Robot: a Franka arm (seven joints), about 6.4 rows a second.
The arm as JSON. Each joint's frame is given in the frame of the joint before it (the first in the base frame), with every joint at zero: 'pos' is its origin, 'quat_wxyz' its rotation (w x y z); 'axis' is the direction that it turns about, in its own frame. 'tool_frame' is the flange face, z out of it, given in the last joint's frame.
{
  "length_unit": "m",
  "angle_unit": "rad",
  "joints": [
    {
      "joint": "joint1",
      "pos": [
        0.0,
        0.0,
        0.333
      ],
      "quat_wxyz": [
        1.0,
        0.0,
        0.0,
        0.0
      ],
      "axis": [
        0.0,
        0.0,
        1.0
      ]
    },
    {
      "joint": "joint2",
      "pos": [
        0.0,
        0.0,
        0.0
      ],
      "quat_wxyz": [
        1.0,
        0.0,
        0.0,
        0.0
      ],
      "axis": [
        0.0,
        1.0,
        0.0
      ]
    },
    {
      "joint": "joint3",
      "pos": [
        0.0,
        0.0,
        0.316
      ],
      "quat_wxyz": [
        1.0,
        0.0,
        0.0,
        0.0
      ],
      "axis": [
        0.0,
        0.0,
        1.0
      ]
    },
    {
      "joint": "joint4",
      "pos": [
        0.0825,
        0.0,
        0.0
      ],
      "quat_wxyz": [
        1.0,
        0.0,
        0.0,
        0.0
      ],
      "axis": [
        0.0,
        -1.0,
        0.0
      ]
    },
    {
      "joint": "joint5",
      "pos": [
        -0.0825,
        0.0,
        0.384
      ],
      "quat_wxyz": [
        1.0,
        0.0,
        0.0,
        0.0
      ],
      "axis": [
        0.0,
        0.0,
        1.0
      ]
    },
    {
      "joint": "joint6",
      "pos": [
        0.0,
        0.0,
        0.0
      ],
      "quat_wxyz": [
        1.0,
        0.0,
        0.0,
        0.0
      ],
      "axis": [
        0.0,
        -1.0,
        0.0
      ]
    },
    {
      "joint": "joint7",
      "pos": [
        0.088,
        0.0,
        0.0
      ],
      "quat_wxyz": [
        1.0,
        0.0,
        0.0,
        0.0
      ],
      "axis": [
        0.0,
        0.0,
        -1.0
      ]
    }
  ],
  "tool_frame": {
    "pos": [
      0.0,
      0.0,
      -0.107
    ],
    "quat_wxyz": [
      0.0,
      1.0,
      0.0,
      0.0
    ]
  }
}
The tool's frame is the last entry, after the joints.
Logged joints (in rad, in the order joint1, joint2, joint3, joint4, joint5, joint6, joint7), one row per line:
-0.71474 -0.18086 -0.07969 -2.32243 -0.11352 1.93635 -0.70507
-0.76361 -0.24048 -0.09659 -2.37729 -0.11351 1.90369 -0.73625
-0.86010 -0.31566 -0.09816 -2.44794 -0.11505 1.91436 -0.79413
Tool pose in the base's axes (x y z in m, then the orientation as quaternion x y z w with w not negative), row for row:
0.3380 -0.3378 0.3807 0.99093 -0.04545 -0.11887 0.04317
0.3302 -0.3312 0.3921 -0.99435 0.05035 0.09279 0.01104
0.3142 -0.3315 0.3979 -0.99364 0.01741 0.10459 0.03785
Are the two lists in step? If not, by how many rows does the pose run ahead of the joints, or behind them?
The pose runs 2 rows behind the joints: the pose in row i belongs to the joints in row i - 2.
